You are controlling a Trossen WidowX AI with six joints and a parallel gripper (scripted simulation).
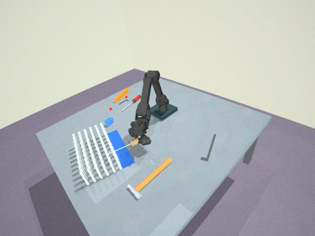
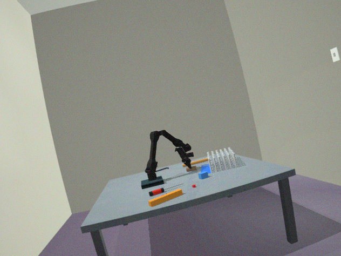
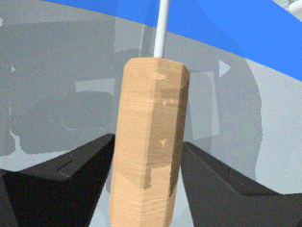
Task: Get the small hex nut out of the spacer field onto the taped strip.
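Now: gripper tip 100 mm short of the thin-rod tool and 20 mm to the left of it. Round my gripper tip: hex key (220 mm behind, 540 mm to the right, 10 mm below); then blue taped strip (110 mm ahead, 60 mm to the right, 20 mm below); then blue block (40 mm ahead, 340 mm to the right).
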